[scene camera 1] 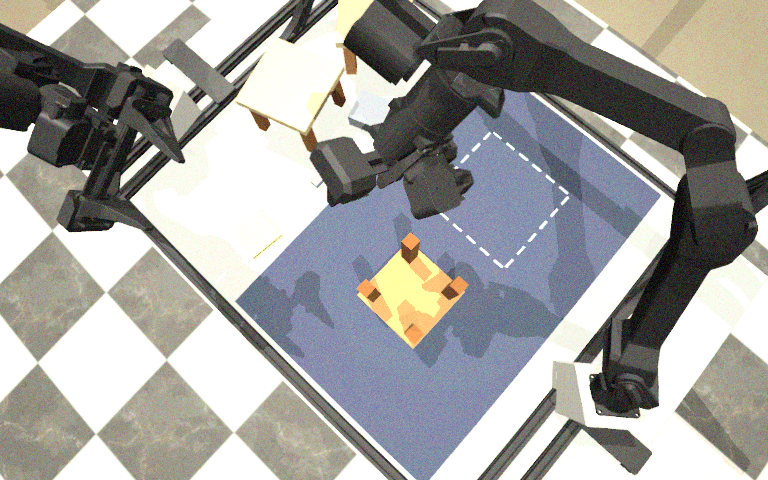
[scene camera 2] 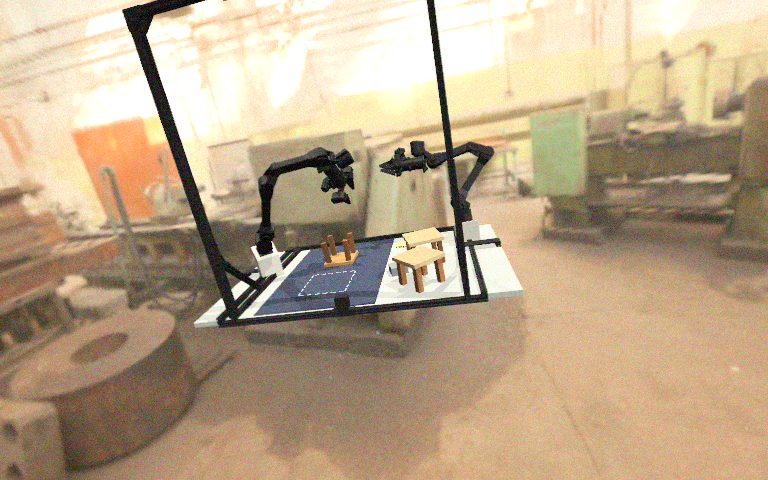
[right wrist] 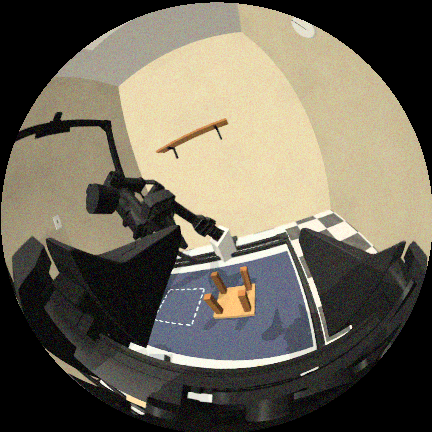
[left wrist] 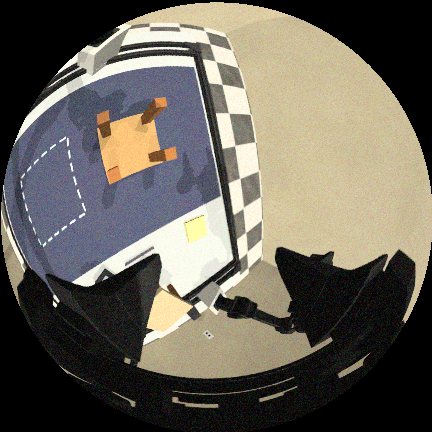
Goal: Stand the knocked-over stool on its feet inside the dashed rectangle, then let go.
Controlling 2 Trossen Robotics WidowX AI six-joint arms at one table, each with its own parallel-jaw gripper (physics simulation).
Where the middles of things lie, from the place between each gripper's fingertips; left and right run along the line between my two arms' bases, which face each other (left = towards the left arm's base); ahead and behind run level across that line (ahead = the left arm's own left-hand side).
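Right gripper: 26 cm to the right of the stool (scene camera 1: 410, 293), 10 cm past, 33 cm above.
Stool from my left hand: 3 cm ahead, 11 cm to the left, 24 cm below.
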